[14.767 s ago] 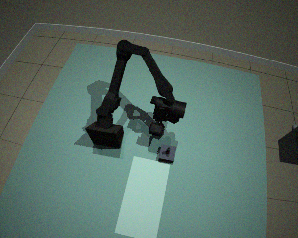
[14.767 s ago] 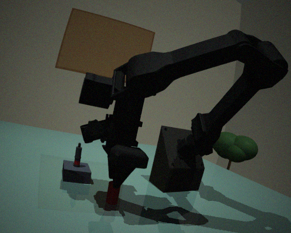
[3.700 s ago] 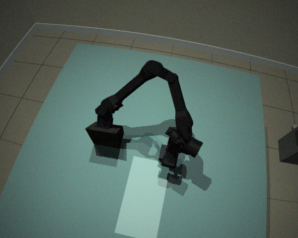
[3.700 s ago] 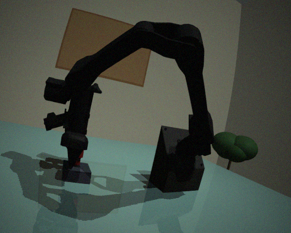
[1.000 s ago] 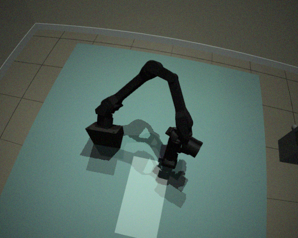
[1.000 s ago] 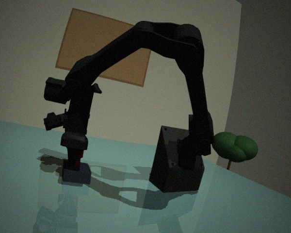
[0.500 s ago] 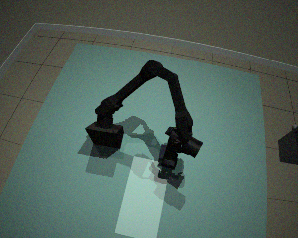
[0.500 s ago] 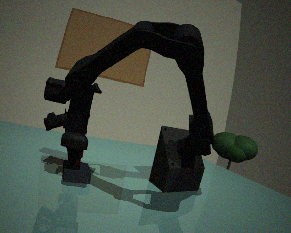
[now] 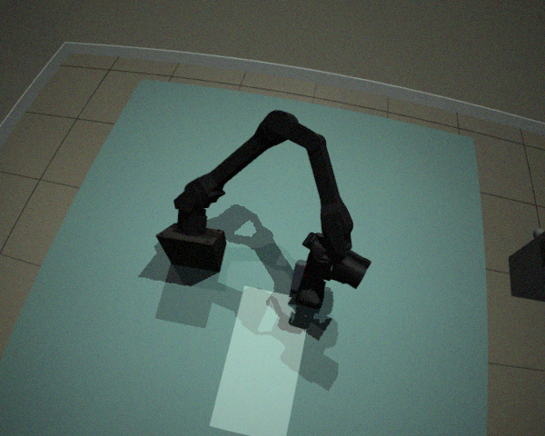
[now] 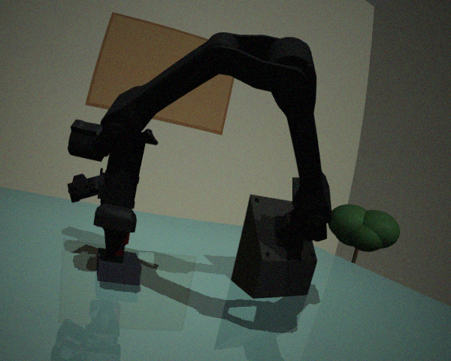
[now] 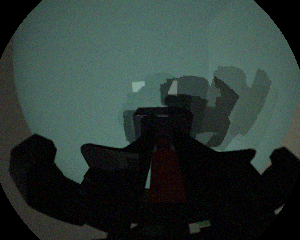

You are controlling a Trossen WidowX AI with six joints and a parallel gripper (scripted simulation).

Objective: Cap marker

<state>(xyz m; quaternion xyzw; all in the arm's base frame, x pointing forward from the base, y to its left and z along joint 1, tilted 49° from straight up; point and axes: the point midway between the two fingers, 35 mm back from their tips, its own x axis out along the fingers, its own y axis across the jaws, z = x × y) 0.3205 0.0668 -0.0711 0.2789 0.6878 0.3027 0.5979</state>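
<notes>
My gripper tip is now 50 mm below the red cap and 20 mm past it. Also, from my gripper tip: dark holder block 20 mm below, 20 mm behind.
</notes>
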